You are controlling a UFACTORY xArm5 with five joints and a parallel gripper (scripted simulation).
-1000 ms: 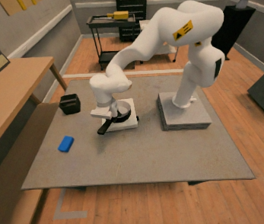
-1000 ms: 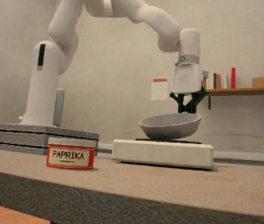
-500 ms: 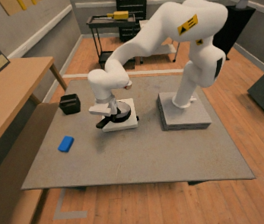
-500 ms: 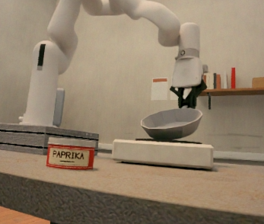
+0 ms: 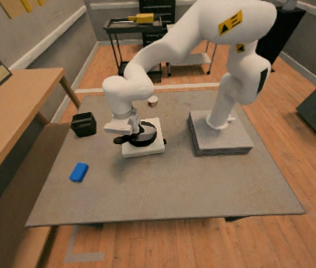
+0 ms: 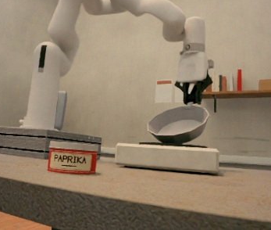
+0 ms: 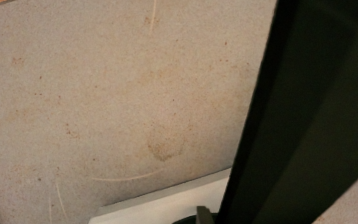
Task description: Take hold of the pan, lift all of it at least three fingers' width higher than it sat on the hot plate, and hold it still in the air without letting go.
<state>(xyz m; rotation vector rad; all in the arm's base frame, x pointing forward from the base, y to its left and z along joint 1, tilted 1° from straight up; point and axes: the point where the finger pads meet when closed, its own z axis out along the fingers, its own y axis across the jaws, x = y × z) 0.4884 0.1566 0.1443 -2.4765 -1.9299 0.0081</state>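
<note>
The grey pan is 1 cm behind my hand, 5 cm to the right of it and 6 cm below it. Also, from my hand: blue block (31 cm ahead, 6 cm to the left, 21 cm below); white hot plate (5 cm behind, 13 cm to the right, 20 cm below).
</note>
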